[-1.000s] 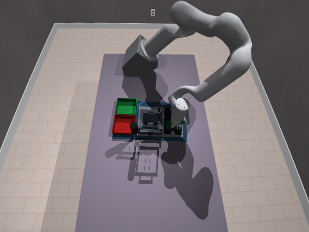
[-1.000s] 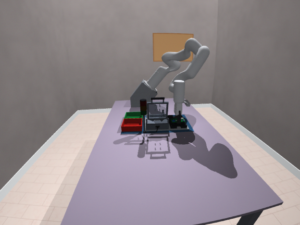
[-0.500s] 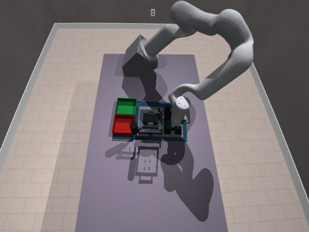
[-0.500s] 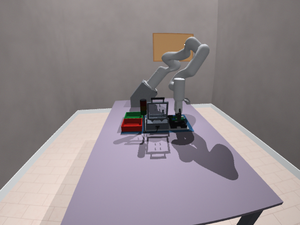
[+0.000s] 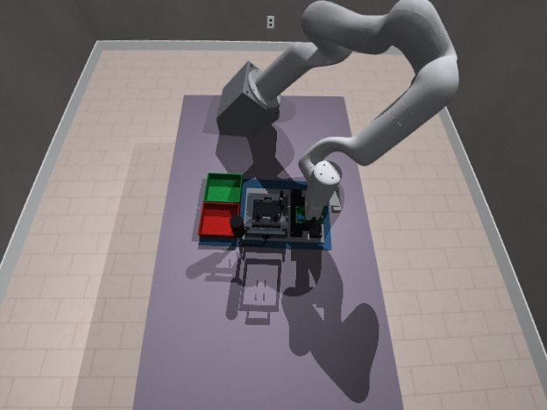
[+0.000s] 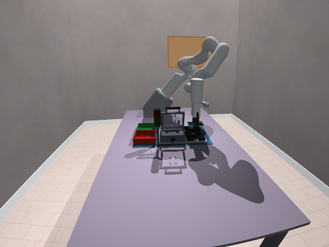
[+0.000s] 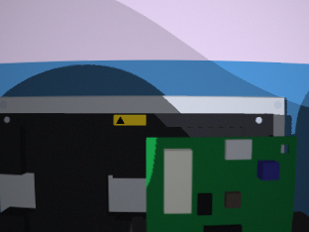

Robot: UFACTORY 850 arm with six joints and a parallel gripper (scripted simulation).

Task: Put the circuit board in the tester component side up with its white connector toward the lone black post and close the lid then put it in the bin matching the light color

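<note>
Now: hand 160 mm to the left of the tester nest, 50 mm above it and 30 mm past it. Also, from my hand: green circuit board: right at my hand; then clear lid: 170 mm to the right, 90 mm ahead, 60 mm above; then red bin: 370 mm to the right, 110 mm below, 20 mm ahead.
</note>
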